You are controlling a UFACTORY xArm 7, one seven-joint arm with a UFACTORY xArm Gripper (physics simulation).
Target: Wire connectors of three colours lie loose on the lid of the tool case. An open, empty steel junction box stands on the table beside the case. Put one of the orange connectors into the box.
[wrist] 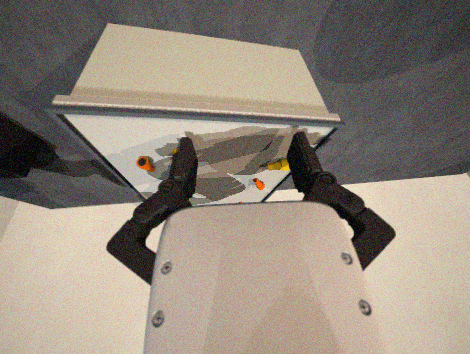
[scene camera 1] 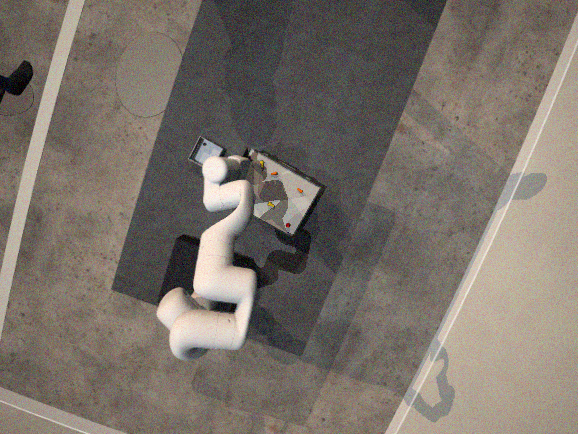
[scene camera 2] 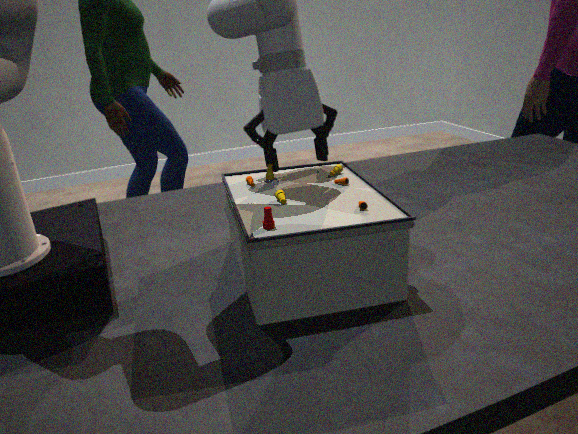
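Seen in the pictures: gripper, fingertip midpoint: (wrist: pixel 242 146) (scene camera 1: pixel 245 171) (scene camera 2: pixel 298 165); arm's base, link origin: (scene camera 2: pixel 10 257).
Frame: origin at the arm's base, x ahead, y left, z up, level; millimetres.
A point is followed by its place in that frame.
Note:
The steel junction box (scene camera 1: pixel 207 151) {x 495, y 222, z -69 mm} stands beside the case, partly behind the arm in scene camera 1. Three orange connectors lie on the case lid (scene camera 1: pixel 306 210) {x 436, y -232, z 53 mm} (scene camera 2: pixel 385 212) {x 516, y -208, z 52 mm} (wrist: pixel 100 130) {x 372, y 49, z 52 mm}: one (scene camera 2: pixel 250 180) {x 387, y -2, z 61 mm} (wrist: pixel 145 163) {x 391, y 11, z 61 mm} by the robot-side edge, one (scene camera 1: pixel 274 173) {x 517, y -69, z 61 mm} (scene camera 2: pixel 342 181) {x 515, y -76, z 59 mm} (wrist: pixel 258 183) {x 516, y -64, z 59 mm} near a lying yellow connector (scene camera 1: pixel 262 164) {x 531, y -17, z 62 mm} (scene camera 2: pixel 337 170) {x 533, y -19, z 60 mm} (wrist: pixel 280 164) {x 531, y -8, z 60 mm}, one (scene camera 1: pixel 300 190) {x 496, y -181, z 61 mm} (scene camera 2: pixel 363 205) {x 492, y -189, z 60 mm} farther along. My gripper (scene camera 2: pixel 299 164) {x 484, y 33, z 63 mm} (wrist: pixel 242 146) {x 484, y 33, z 63 mm} is wide open and empty, low above the lid's far part; one finger is close to an upright yellow connector (scene camera 2: pixel 270 172) {x 425, y 10, z 65 mm}.
Another yellow connector (scene camera 1: pixel 271 204) {x 408, y -102, z 63 mm} (scene camera 2: pixel 281 196) {x 404, y -105, z 62 mm} lies mid-lid. A red connector (scene camera 1: pixel 288 225) {x 361, y -189, z 80 mm} (scene camera 2: pixel 268 218) {x 356, y -193, z 67 mm} stands upright near a lid corner. The arm's dark base block (scene camera 2: pixel 55 260) {x 73, y -49, z 3 mm} is left of the case in scene camera 2. Two people stand beyond the table.

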